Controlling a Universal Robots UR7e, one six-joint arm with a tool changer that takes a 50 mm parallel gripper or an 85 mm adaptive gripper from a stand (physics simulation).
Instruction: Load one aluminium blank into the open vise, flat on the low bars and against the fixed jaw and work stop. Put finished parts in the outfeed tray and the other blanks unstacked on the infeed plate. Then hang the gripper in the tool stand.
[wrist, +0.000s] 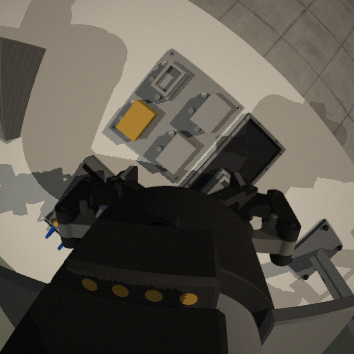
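Places are measured from the arm's base along level axes (x ahead, y left, z up), in metres.
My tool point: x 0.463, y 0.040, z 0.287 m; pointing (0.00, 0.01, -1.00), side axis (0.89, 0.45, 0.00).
Ahead of a thing's pixels: the offset from my tool point to its middle. "spot": to the spot under its first point.
My gripper (185, 178) is open, its fingers spread wide, high above the table near the lower corner of the infeed plate. The grey infeed plate {dx -0.047, dy +0.030, dz -0.397 m} (196, 86) holds two plain grey blanks {dx +0.004, dy +0.067, dz -0.375 m} (213, 113) {dx -0.013, dy -0.022, dz -0.375 m} (176, 152), an orange block {dx -0.100, dy -0.005, dz -0.375 m} (135, 120) and a grey part with a rectangular pocket {dx -0.085, dy +0.083, dz -0.375 m} (170, 79), all apart and unstacked. The dark outfeed tray (249, 150) lies alongside the plate; a light grey part {dx +0.091, dy -0.041, dz -0.377 m} (218, 181) shows at its near end, partly hidden by the right finger. The vise {spot: dx -0.142, dy -0.124, dz -0.381 m} (93, 164) is mostly hidden behind the left finger; its jaws cannot be made out.
A grey base plate with bolts and an upright bar {spot: dx +0.411, dy -0.067, dz -0.333 m} (325, 267) stands at the lower right; whether it is the tool stand is unclear. A dark grained block (21, 85) stands at the left edge. Blue fittings {spot: dx -0.158, dy -0.277, dz -0.312 m} (51, 232) stick out beside the vise. The tabletop's curved edge runs along the upper right.
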